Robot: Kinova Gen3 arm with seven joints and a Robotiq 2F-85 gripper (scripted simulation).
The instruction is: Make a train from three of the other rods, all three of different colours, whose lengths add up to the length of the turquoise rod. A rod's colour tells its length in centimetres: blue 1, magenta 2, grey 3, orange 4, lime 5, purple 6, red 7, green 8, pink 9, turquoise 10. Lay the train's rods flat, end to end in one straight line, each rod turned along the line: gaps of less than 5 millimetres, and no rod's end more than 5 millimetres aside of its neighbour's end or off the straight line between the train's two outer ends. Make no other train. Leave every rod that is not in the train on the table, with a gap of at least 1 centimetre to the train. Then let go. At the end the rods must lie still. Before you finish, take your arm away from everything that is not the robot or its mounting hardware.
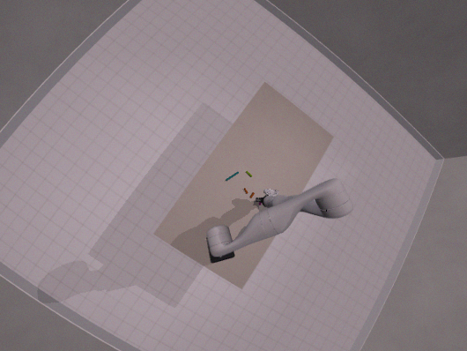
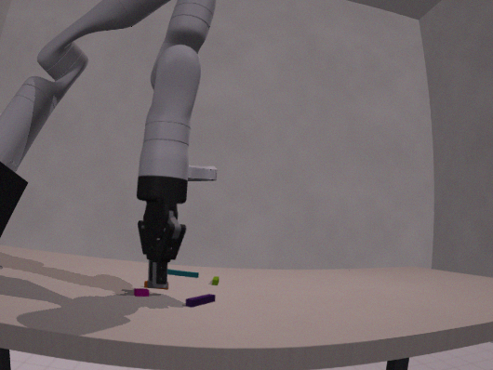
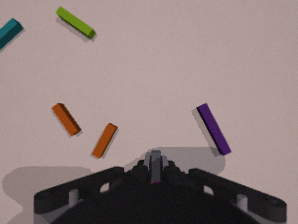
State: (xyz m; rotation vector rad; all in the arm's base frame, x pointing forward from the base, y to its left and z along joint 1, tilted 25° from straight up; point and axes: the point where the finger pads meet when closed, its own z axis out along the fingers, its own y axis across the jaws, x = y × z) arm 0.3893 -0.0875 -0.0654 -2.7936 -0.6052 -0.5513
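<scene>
Right now my hand is 2 cm above the grey rod. Also, from my hand: lime rod 10 cm ahead, 16 cm to the left, 3 cm below; then purple rod 6 cm ahead, 4 cm to the right, 3 cm below; then magenta rod 2 cm behind, 1 cm to the right, 3 cm below.
</scene>
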